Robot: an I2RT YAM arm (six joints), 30 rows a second.
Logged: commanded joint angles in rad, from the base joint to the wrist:
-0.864 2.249 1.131 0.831 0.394 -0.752
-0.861 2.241 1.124 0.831 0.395 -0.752
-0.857 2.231 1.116 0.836 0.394 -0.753
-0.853 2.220 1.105 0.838 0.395 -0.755
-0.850 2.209 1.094 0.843 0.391 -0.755
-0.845 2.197 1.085 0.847 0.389 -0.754
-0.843 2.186 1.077 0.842 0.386 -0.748
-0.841 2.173 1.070 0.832 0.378 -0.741
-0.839 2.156 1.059 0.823 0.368 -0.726
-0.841 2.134 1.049 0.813 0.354 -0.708
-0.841 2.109 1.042 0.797 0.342 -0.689
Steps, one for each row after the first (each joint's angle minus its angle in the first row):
0.003 -0.008 -0.007 0.000 0.001 0.000
0.007 -0.018 -0.015 0.005 0.000 -0.001
0.011 -0.029 -0.026 0.007 0.001 -0.003
0.014 -0.040 -0.037 0.012 -0.003 -0.003
0.019 -0.052 -0.046 0.016 -0.005 -0.002
0.021 -0.063 -0.054 0.011 -0.008 0.004
0.023 -0.076 -0.061 0.001 -0.016 0.011
0.025 -0.093 -0.072 -0.008 -0.026 0.026
0.023 -0.115 -0.082 -0.018 -0.040 0.044
0.023 -0.140 -0.089 -0.034 -0.052 0.063

